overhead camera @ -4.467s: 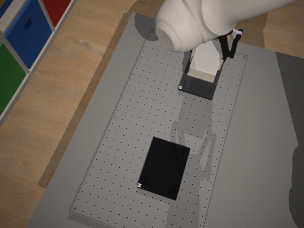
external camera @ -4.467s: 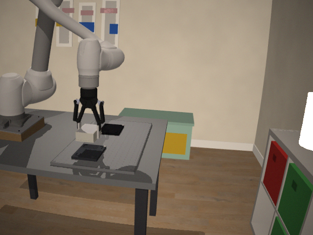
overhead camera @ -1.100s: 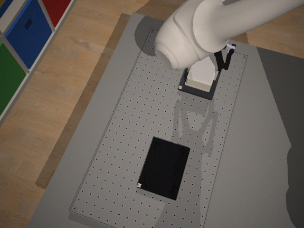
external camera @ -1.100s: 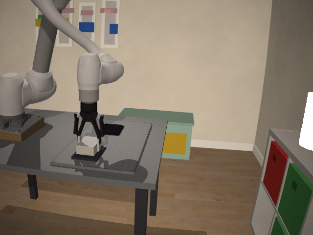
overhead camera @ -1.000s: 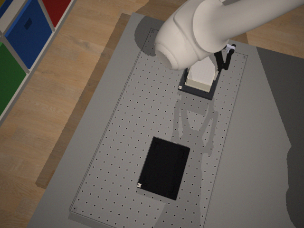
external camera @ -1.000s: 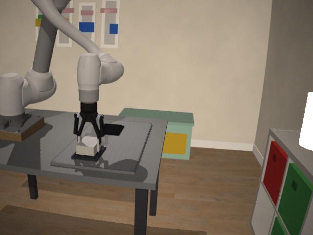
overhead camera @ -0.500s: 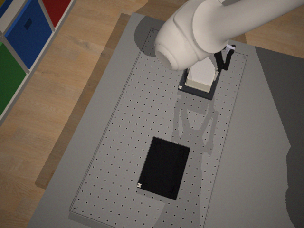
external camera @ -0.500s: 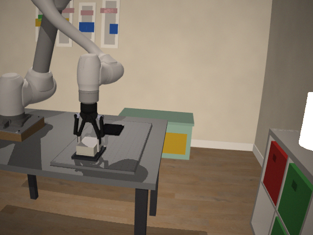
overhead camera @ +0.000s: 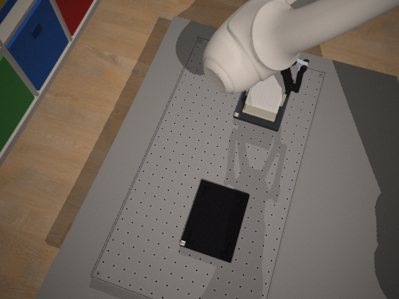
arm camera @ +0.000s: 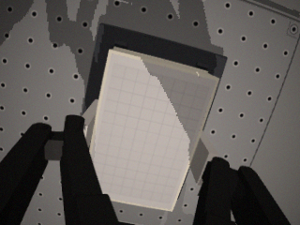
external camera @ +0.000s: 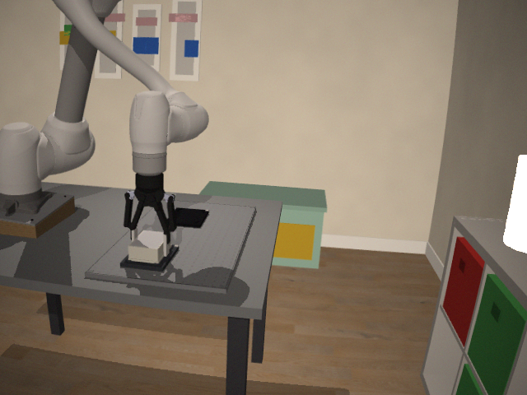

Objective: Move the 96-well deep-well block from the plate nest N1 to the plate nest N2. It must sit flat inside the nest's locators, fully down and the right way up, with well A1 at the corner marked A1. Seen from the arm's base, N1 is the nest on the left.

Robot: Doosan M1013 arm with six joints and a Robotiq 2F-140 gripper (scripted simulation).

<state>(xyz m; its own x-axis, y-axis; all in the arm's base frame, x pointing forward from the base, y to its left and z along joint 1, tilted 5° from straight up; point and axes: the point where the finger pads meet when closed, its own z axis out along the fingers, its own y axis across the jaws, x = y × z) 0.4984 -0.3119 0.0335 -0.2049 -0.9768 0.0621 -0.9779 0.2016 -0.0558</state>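
The cream 96-well deep-well block lies 10 mm below my hand. Round my hand: black plate nest N1 (90 mm ahead, 340 mm to the left, 40 mm below); plate nest N2 (40 mm below).
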